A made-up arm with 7 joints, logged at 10 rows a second.
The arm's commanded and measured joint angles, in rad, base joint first. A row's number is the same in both.
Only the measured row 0 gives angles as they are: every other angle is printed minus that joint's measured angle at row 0.
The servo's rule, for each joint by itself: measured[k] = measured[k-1] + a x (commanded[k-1-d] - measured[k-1]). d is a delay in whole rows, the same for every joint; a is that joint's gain. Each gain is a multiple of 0.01, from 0.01 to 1. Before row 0 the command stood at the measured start. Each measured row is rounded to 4 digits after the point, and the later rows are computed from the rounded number. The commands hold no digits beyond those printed.
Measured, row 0:
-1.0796, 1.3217, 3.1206, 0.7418, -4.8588, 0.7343, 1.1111
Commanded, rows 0 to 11:
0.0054, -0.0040, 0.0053, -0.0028, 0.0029, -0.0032, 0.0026
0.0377, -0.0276, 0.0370, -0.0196, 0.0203, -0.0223, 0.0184
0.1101, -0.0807, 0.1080, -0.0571, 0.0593, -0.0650, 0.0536
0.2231, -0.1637, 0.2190, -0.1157, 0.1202, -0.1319, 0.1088
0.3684, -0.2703, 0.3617, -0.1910, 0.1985, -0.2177, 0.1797
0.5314, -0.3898, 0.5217, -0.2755, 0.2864, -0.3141, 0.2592
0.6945, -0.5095, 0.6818, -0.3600, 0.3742, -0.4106, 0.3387
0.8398, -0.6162, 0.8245, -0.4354, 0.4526, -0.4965, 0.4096
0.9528, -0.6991, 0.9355, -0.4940, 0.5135, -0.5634, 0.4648
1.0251, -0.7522, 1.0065, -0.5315, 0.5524, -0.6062, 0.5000
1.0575, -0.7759, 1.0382, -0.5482, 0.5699, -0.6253, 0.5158
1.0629, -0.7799, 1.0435, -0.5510, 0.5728, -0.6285, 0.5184
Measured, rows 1 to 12:
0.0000, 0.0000, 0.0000, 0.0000, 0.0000, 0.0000, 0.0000
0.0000, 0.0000, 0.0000, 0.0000, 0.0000, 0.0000, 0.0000
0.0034, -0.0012, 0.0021, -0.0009, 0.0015, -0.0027, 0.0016
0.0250, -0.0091, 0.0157, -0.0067, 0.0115, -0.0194, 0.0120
0.0786, -0.0306, 0.0517, -0.0223, 0.0368, -0.0582, 0.0378
0.1696, -0.0705, 0.1169, -0.0513, 0.0810, -0.1208, 0.0818
0.2948, -0.1304, 0.2124, -0.0946, 0.1433, -0.2032, 0.1425
0.4439, -0.2082, 0.3330, -0.1507, 0.2191, -0.2975, 0.2149
0.6018, -0.2986, 0.4690, -0.2156, 0.3013, -0.3936, 0.2917
0.7517, -0.3939, 0.6076, -0.2837, 0.3815, -0.4811, 0.3648
0.8784, -0.4855, 0.7355, -0.3489, 0.4515, -0.5511, 0.4268
0.9708, -0.5655, 0.8412, -0.4055, 0.5050, -0.5979, 0.4722
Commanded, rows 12 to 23:
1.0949, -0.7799, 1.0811, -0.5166, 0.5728, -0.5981, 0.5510
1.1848, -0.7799, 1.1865, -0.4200, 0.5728, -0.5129, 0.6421
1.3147, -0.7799, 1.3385, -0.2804, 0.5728, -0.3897, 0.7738
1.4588, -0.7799, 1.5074, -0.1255, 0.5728, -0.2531, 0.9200
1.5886, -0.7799, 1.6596, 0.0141, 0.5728, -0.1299, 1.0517
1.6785, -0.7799, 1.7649, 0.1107, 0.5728, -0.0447, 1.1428
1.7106, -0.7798, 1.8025, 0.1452, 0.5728, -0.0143, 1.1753
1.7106, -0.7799, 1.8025, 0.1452, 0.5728, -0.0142, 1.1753
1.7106, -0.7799, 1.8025, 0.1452, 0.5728, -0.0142, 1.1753
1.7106, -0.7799, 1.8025, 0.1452, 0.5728, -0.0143, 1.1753
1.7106, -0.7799, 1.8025, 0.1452, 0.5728, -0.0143, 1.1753
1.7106, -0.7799, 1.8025, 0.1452, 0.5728, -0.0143, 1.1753
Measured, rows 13 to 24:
1.0254, -0.6286, 0.9180, -0.4497, 0.5394, -0.6212, 0.4992
1.0490, -0.6740, 0.9669, -0.4811, 0.5571, -0.6274, 0.5111
1.0779, -0.7058, 1.0114, -0.4921, 0.5654, -0.6025, 0.5358
1.1452, -0.7280, 1.0797, -0.4697, 0.5693, -0.5263, 0.6017
1.2520, -0.7436, 1.1806, -0.4110, 0.5712, -0.4102, 0.7084
1.3823, -0.7545, 1.3081, -0.3225, 0.5720, -0.2767, 0.8396
1.5123, -0.7621, 1.4452, -0.2182, 0.5724, -0.1519, 0.9711
1.6170, -0.7674, 1.5699, -0.1162, 0.5726, -0.0608, 1.0776
1.6760, -0.7711, 1.6606, -0.0352, 0.5727, -0.0213, 1.1382
1.6978, -0.7737, 1.7159, 0.0207, 0.5728, -0.0153, 1.1612
1.7059, -0.7756, 1.7497, 0.0593, 0.5728, -0.0144, 1.1699
1.7089, -0.7769, 1.7703, 0.0859, 0.5728, -0.0143, 1.1732

